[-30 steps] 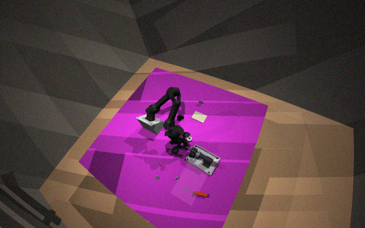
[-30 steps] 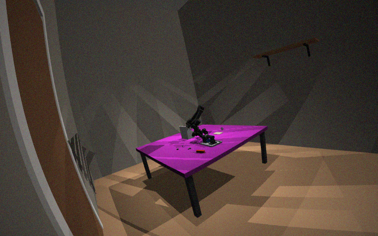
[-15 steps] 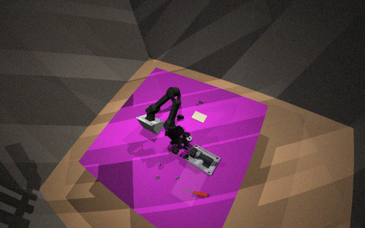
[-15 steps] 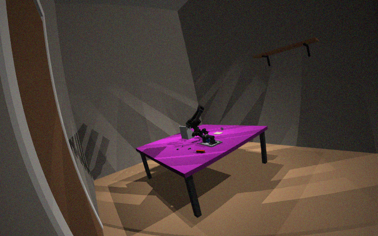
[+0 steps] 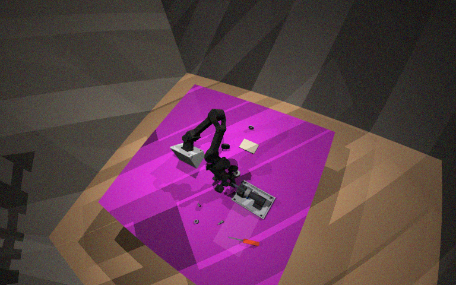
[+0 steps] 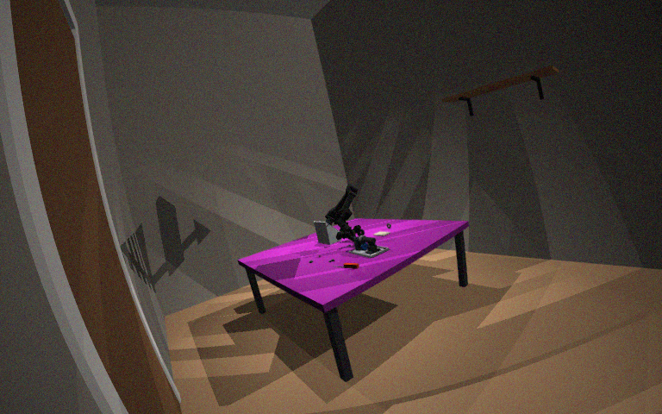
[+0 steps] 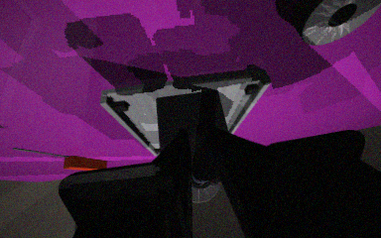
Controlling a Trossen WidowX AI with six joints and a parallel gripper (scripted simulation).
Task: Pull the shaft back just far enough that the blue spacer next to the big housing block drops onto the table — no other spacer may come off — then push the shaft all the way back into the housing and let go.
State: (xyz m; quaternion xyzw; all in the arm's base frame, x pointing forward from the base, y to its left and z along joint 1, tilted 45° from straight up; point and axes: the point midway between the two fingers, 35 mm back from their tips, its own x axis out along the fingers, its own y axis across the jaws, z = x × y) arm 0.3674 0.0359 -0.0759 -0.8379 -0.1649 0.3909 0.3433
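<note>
Now: gripper tip 9 cm short of the blue spacer and 2 cm above it. From my gripper tip the other things lie so: black disc (23 cm behind, 21 cm to the left, 2 cm below); dark shaft (4 cm ahead, 3 cm above); grey ring (5 cm behind, 9 cm to the left, 5 cm below).
</note>
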